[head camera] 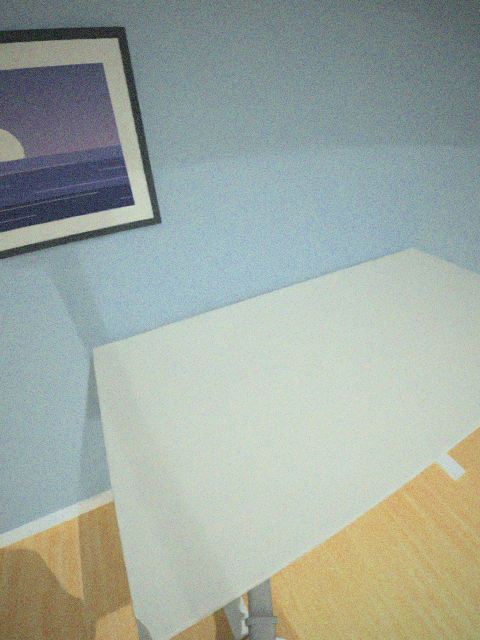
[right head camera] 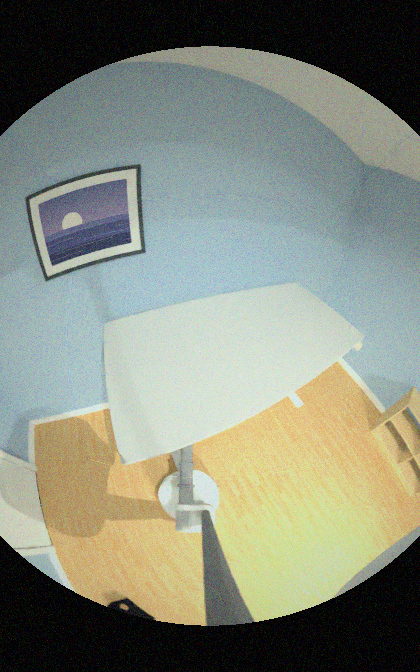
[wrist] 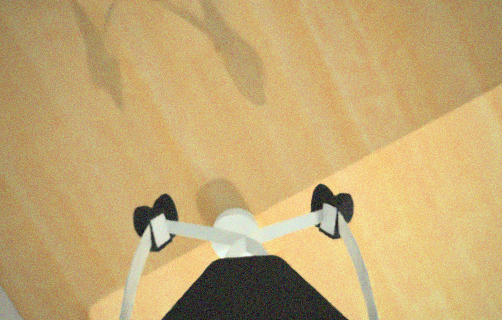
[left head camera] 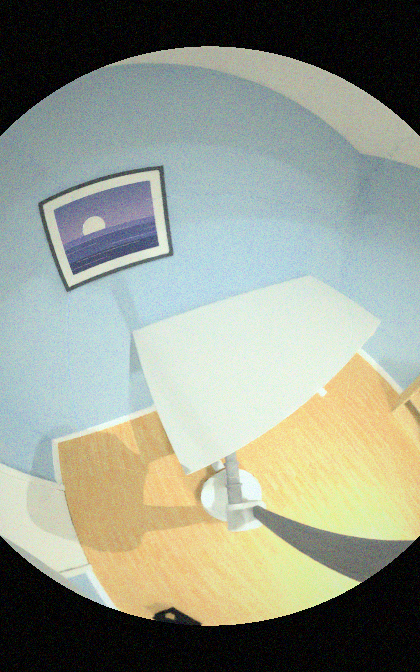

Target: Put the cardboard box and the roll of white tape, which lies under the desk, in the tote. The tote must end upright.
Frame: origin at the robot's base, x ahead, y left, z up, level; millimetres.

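Seen in the pictures: gripper, fingertip midpoint: (wrist: pixel 244 206).
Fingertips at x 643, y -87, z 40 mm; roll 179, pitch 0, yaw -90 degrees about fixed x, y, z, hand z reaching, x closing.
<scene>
A point is followed by its place in that frame.
The open gripper (wrist: pixel 244 215) @(x 643, y -87, z 40 mm) shows in the wrist view, its two black fingertips wide apart and pointing at the wood floor. A white round thing, which looks like the roll of white tape (wrist: pixel 232 223) @(x 616, y -74, z -5 mm), shows between and behind the fingers, partly hidden by the pale finger links and the dark gripper body. A round shadow lies beside it. The fingertips do not touch it. The white desk (head camera: pixel 289 413) @(x 534, y -102, z 921 mm) (left head camera: pixel 250 360) @(x 566, y -101, z 921 mm) (right head camera: pixel 225 370) hides the gripper from the head views. The cardboard box and the tote do not show in these views.
My grey arm (head camera: pixel 262 604) @(x 245, y -7, z 457 mm) (left head camera: pixel 232 472) @(x 153, y -1, z 460 mm) (right head camera: pixel 186 470) reaches under the desk's near edge. A white desk foot (head camera: pixel 451 466) (right head camera: pixel 297 400) sticks out at the right. A wooden shelf (right head camera: pixel 395 411) stands farther right. A black object (left head camera: pixel 175 616) (right head camera: pixel 131 607) lies at the bottom edge.
</scene>
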